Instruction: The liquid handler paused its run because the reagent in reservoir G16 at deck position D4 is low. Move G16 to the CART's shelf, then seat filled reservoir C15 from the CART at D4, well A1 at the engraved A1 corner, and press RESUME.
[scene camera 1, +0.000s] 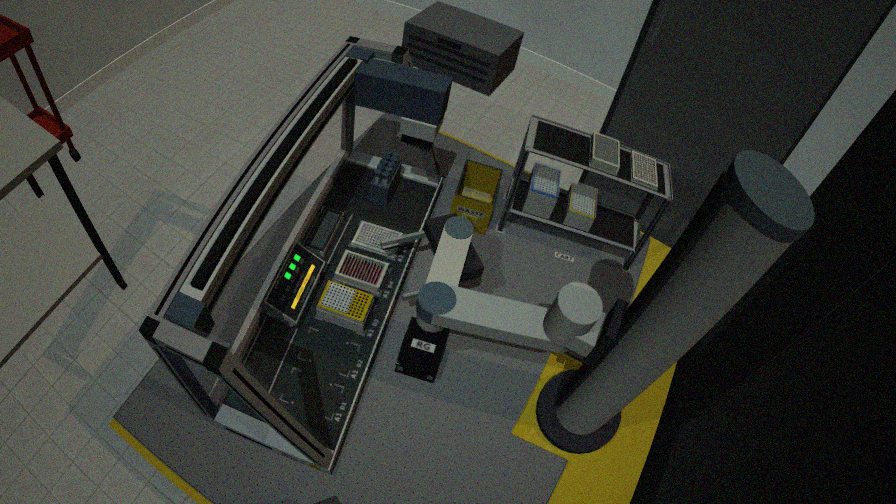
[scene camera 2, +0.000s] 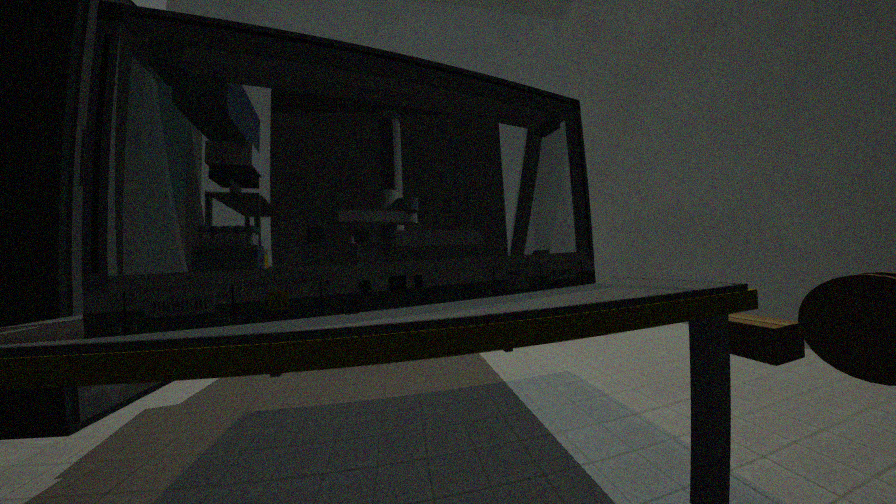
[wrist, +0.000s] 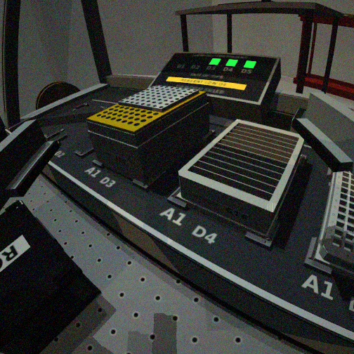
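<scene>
Reservoir G16 (scene camera 1: 362, 269) (wrist: 235, 160), a white-rimmed tray with dark slats, sits level between the corner brackets at D4, above the engraved "A1 D4". My gripper (scene camera 1: 394, 269) (wrist: 169, 115) is open, its fingers wide apart on either side of G16 and not touching it. The cart (scene camera 1: 560, 142) bears a pale tray (scene camera 1: 605, 152) and a gridded white plate (scene camera 1: 644, 169) on top; I cannot read which is C15. The status panel (scene camera 1: 291, 282) (wrist: 215, 75) shows green lamps at D3, D4, D5 and a yellow "REAGENT LOW D4" bar. The RESUME button is not readable. The second scene view is too dark to make out the gripper.
A yellow tip box (scene camera 1: 345, 300) (wrist: 150, 115) stands at D3, close beside G16. A white gridded plate (scene camera 1: 375, 236) (wrist: 342, 220) is at D5. A black RG block (scene camera 1: 422, 357) (wrist: 35, 280) stands before the deck. A yellow waste bin (scene camera 1: 479, 197) stands near the cart.
</scene>
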